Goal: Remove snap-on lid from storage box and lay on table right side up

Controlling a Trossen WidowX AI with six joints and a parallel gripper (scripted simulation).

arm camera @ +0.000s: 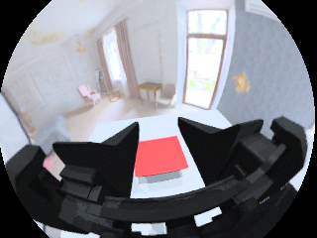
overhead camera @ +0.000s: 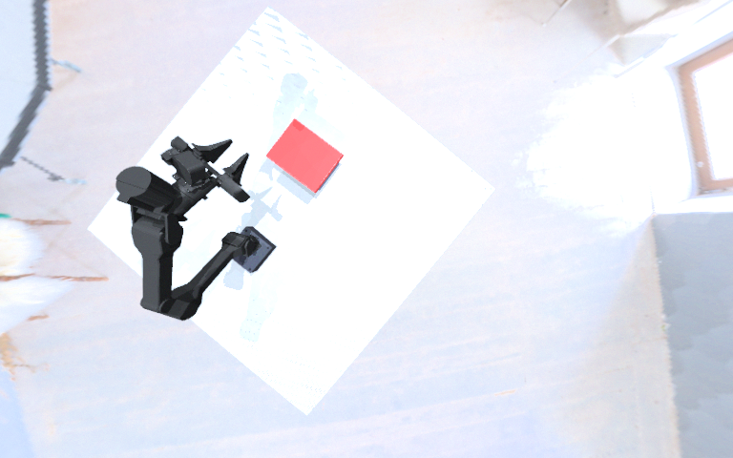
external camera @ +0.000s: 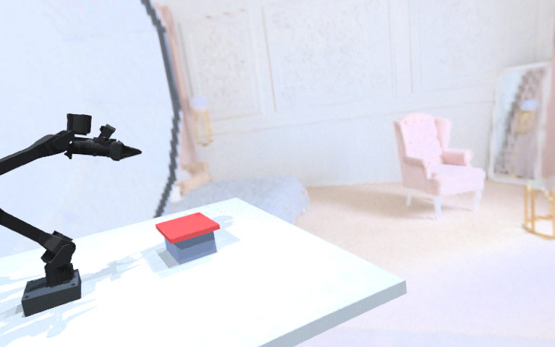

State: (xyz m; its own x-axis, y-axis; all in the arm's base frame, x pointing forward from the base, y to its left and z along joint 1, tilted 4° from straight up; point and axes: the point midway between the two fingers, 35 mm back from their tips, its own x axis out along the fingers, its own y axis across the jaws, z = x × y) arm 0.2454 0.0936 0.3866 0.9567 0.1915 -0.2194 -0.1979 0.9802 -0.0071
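Now: gripper tip 100 mm short of the red lid, 30 mm to the right of it and 310 mm above it. From my gripper tip the other things lie so: blue-grey storage box 100 mm ahead, 30 mm to the left, 360 mm below.
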